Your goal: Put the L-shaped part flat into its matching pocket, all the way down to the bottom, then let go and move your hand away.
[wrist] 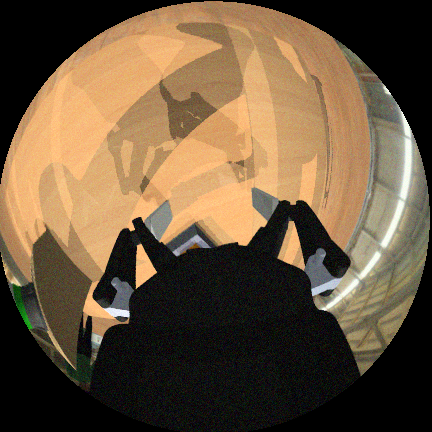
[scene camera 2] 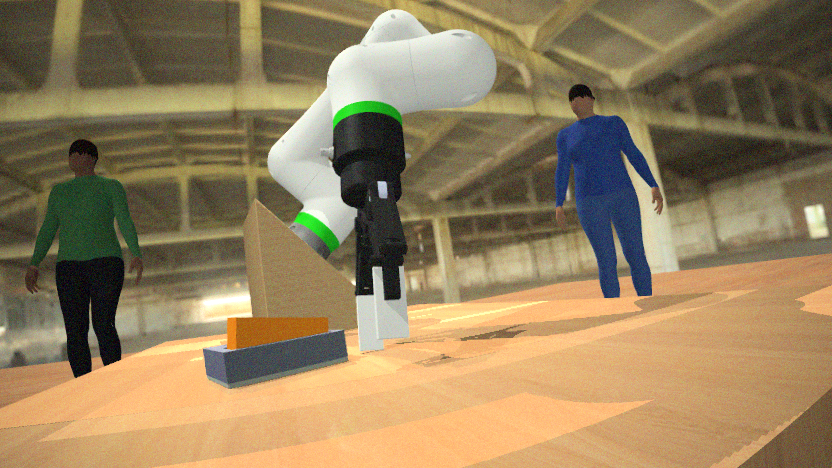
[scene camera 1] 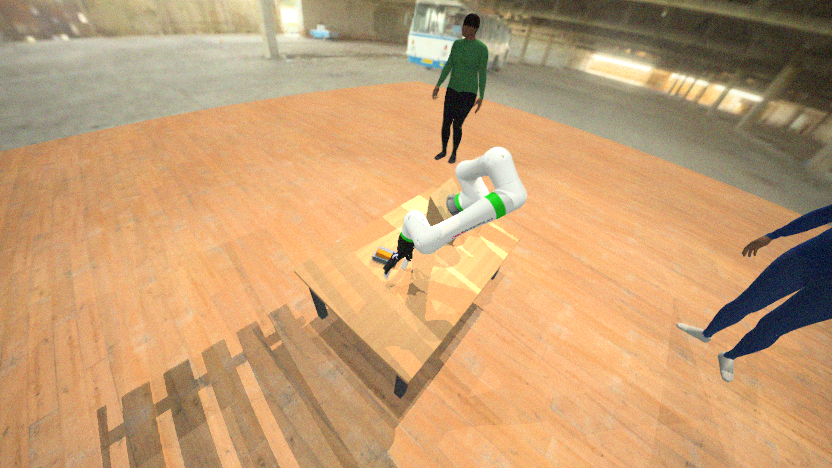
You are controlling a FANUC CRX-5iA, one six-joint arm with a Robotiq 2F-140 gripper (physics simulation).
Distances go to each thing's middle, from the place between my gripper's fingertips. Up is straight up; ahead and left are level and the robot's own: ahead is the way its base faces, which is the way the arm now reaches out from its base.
Scene:
The orange L-shaped part (scene camera 2: pixel 242 332) lies 3 cm behind my hand, 11 cm to the right of it and 2 cm above it. Round my hand: grey pocket block (wrist: pixel 186 238) 4 cm behind, 12 cm to the right.

